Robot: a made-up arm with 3 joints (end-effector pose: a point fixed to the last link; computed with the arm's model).
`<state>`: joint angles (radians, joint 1 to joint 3).
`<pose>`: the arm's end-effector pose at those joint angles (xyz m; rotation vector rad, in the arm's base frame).
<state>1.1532 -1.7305 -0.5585</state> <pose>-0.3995 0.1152 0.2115 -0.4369 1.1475 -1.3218</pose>
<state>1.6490 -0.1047 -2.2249</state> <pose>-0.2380 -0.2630 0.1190 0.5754 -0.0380 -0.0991</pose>
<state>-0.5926 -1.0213 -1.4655</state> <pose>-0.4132 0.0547 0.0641 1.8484 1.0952 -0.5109</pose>
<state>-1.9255 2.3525 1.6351</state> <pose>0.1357 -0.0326 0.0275 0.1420 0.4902 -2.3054</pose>
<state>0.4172 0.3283 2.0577</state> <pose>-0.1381 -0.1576 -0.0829 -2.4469 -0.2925 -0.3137</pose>
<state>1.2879 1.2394 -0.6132</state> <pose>0.1636 -0.2248 0.0900 -0.5848 -0.7327 1.0258</pose>
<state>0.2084 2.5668 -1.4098</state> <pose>0.1529 0.0460 0.2920 0.4399 -1.8172 1.9055</pose>
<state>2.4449 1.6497 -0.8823</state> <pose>0.2216 -0.0539 0.2117 -1.1650 0.1659 1.7827</pose>
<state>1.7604 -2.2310 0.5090</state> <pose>-0.2624 0.2566 0.1594 -1.1228 2.0507 -1.4817</pose>
